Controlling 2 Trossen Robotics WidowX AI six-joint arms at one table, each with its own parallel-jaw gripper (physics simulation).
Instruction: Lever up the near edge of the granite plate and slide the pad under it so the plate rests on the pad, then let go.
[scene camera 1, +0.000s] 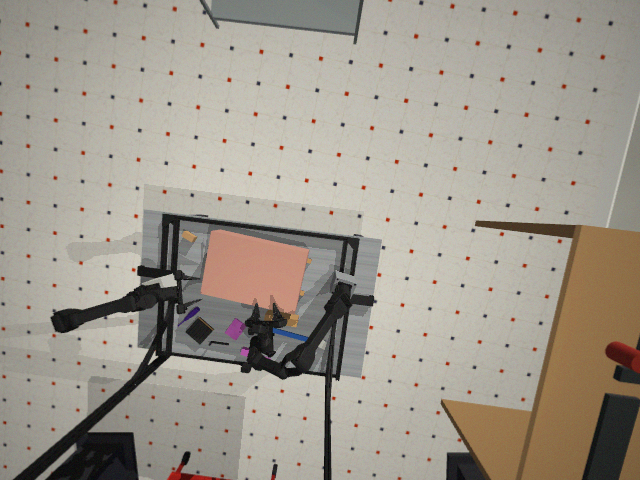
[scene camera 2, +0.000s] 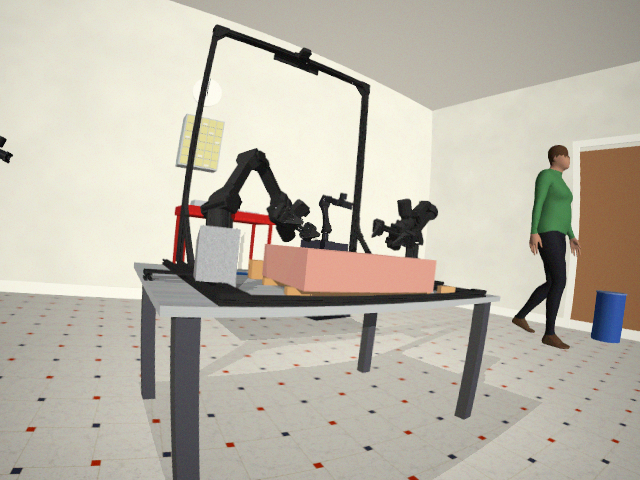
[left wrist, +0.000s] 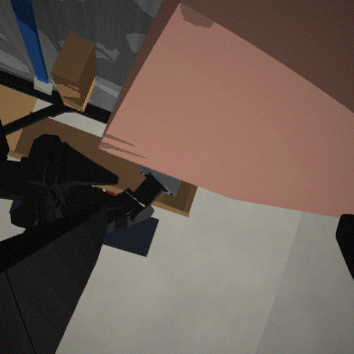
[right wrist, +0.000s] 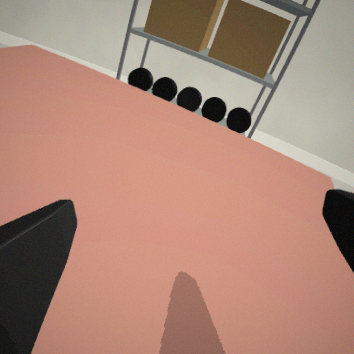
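Pixels of known places: left gripper, fingertip midpoint: (scene camera 1: 201, 288) (scene camera 2: 381, 241) (left wrist: 222, 220); right gripper, fingertip midpoint: (scene camera 1: 265, 302) (scene camera 2: 311, 229) (left wrist: 121, 193) (right wrist: 201, 206); left arm's base at its link origin: (scene camera 1: 154, 290); right arm's base at its link origin: (scene camera 1: 343, 288) (scene camera 2: 217, 235) (left wrist: 155, 182).
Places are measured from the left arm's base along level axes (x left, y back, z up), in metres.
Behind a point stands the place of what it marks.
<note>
The granite plate (scene camera 1: 253, 271) {z 0.005, x -0.033, y -0.489 m} (scene camera 2: 347, 273) {z -0.048, x 0.042, y -0.653 m} (left wrist: 228, 140) {z 0.005, x -0.049, y -0.326 m} (right wrist: 168, 168) {z 0.005, x -0.063, y -0.540 m} is a thick salmon-pink slab on small orange blocks, its end on the left of scene camera 2 a little higher. A flat magenta square (scene camera 1: 234, 329) {z -0.107, x -0.322, y -0.260 m}, which looks like the pad, lies on the table in front of the plate's near edge, clear of it. My right gripper (scene camera 1: 266, 305) {z 0.067, x -0.175, y -0.520 m} (scene camera 2: 309, 230) {z 0.067, x -0.175, y -0.520 m} (right wrist: 201, 206) {z 0.067, x -0.175, y -0.520 m} is open and empty, just above the plate's near edge. My left gripper (scene camera 1: 196, 290) {z 0.056, x -0.040, y -0.256 m} (scene camera 2: 385, 229) {z 0.056, x -0.040, y -0.256 m} (left wrist: 222, 220) {z 0.056, x -0.040, y -0.256 m} is open and empty beside the plate's left side.
An orange block (scene camera 1: 284, 318) {z -0.054, x -0.311, y -0.548 m} (left wrist: 75, 70) {z -0.069, x -0.273, y -0.456 m} sits at the plate's near edge, with a blue bar (scene camera 1: 290, 334) {z -0.109, x -0.424, y -0.539 m} (left wrist: 29, 38) {z -0.109, x -0.386, y -0.469 m} beside it. A black square (scene camera 1: 199, 330) {z -0.093, x -0.275, y -0.086 m}, a purple tool (scene camera 1: 189, 315) {z -0.090, x -0.183, y -0.063 m} and another orange block (scene camera 1: 190, 235) {z -0.088, x 0.211, y -0.202 m} lie on the table (scene camera 1: 366, 286) {z -0.116, x -0.277, y -0.987 m}. A black frame (scene camera 2: 361, 143) {z 0.571, x -0.355, y 0.116 m} stands over it.
</note>
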